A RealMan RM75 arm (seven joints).
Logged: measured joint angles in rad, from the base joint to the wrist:
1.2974 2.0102 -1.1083 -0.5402 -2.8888 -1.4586 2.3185
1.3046 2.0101 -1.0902 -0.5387 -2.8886 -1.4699 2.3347
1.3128 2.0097 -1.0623 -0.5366 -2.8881 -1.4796 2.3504
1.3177 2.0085 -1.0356 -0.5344 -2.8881 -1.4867 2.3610
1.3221 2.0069 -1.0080 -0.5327 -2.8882 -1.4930 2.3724
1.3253 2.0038 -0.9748 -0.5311 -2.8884 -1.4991 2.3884
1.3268 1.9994 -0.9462 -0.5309 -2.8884 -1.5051 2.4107
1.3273 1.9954 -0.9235 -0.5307 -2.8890 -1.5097 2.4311
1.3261 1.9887 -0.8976 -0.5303 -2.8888 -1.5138 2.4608
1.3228 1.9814 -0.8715 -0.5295 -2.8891 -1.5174 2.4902
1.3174 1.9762 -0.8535 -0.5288 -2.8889 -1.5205 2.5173
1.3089 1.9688 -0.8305 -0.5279 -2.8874 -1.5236 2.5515
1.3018 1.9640 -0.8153 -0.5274 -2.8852 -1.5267 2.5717
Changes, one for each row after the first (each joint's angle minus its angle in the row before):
0.0072 -0.0001 0.0181 0.0015 0.0002 -0.0113 0.0162
0.0082 -0.0004 0.0279 0.0021 0.0005 -0.0097 0.0157
0.0049 -0.0012 0.0267 0.0022 0.0000 -0.0071 0.0106
0.0044 -0.0016 0.0276 0.0017 -0.0001 -0.0063 0.0114
0.0032 -0.0031 0.0332 0.0016 -0.0002 -0.0061 0.0160
0.0015 -0.0044 0.0286 0.0002 0.0000 -0.0060 0.0223
0.0005 -0.0040 0.0227 0.0002 -0.0006 -0.0046 0.0204
-0.0012 -0.0067 0.0259 0.0004 0.0002 -0.0041 0.0297
-0.0033 -0.0073 0.0261 0.0008 -0.0003 -0.0036 0.0294
-0.0054 -0.0052 0.0180 0.0007 0.0002 -0.0031 0.0271
-0.0085 -0.0074 0.0230 0.0009 0.0015 -0.0031 0.0342
-0.0071 -0.0048 0.0152 0.0005 0.0022 -0.0031 0.0202

